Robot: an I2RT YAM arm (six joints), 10 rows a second.
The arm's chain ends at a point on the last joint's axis. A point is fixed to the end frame.
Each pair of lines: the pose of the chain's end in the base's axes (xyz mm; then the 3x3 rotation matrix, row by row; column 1 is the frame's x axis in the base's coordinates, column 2 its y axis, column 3 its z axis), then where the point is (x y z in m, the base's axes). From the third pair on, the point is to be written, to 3 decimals.
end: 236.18 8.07 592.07; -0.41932 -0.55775 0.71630; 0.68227 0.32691 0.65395; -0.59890 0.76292 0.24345
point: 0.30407 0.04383 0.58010
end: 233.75 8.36 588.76; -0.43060 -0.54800 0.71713; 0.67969 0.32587 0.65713; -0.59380 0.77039 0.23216
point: 0.30131 0.04437 0.57577
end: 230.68 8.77 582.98; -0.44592 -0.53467 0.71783; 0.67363 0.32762 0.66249; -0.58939 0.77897 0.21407
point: 0.298 0.045 0.568
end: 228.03 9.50 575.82; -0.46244 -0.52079 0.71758; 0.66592 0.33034 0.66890; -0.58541 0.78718 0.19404
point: 0.295 0.046 0.560
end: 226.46 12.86 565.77; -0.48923 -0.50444 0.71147; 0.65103 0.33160 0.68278; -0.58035 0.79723 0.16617
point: 0.292 0.050 0.547
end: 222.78 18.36 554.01; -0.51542 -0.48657 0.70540; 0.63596 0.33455 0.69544; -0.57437 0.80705 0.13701
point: 0.287 0.057 0.533
